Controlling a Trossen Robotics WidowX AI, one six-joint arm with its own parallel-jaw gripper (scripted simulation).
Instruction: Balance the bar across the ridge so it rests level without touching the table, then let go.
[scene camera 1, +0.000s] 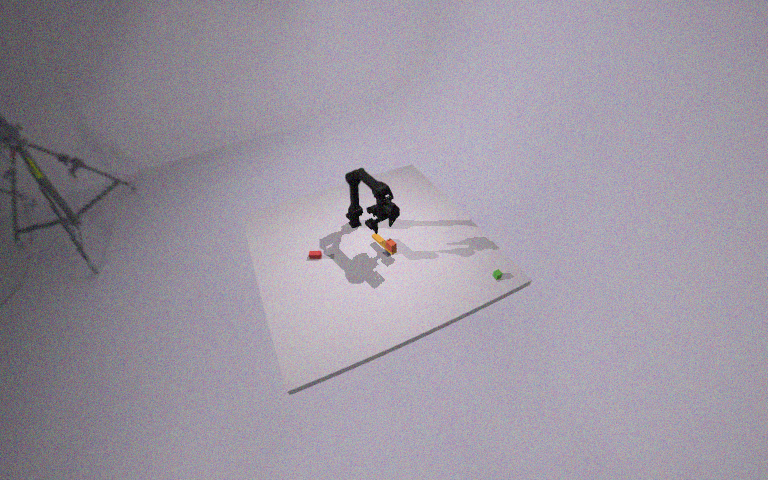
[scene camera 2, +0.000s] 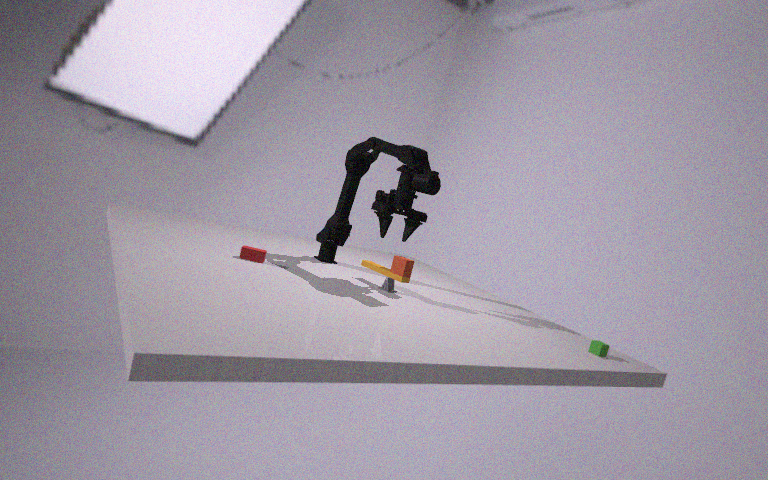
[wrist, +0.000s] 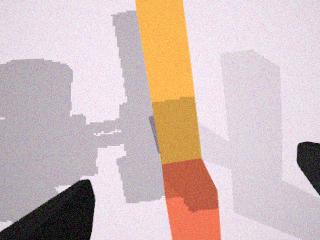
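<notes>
My gripper (scene camera 2: 393, 239): open, holding nothing. Gripper (wrist: 197, 171) visible here too.
</notes>
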